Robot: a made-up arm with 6 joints.
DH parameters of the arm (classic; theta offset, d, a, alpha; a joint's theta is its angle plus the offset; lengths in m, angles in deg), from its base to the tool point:
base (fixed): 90 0.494 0.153 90
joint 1: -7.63 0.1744 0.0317 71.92
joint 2: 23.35 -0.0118 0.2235 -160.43
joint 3: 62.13 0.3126 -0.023 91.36
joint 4: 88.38 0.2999 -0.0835 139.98
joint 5: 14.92 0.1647 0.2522 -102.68
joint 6: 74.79 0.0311 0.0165 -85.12
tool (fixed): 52.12 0.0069 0 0
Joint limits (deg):
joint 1: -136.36..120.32
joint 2: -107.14..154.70
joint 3: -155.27..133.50
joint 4: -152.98..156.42
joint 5: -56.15..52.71
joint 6: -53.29..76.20
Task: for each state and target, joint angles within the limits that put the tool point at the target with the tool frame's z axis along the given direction. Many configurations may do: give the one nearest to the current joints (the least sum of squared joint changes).
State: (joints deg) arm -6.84 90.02 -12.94 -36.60 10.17 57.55
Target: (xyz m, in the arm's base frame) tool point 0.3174 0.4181 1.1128 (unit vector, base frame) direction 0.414 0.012 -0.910
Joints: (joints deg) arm -55.61 113.13 5.91 9.62 13.37 53.99
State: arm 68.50 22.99 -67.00 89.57 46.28 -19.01
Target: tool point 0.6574 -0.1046 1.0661 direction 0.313 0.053 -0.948
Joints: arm 28.47 30.32 -36.34 64.23 52.71 -52.20
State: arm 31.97 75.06 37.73 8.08 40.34 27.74
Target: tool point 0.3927 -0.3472 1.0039 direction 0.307 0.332 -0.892
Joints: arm 25.10 104.14 30.53 35.26 27.80 -13.23
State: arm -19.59 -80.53 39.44 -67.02 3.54 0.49
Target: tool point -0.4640 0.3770 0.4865 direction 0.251 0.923 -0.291
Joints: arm -10.90 -93.69 7.65 -28.88 35.83 -48.34
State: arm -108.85 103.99 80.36 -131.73 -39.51 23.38
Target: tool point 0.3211 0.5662 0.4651 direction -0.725 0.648 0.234
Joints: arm -136.36 152.01 64.90 -91.28 6.08 -14.36
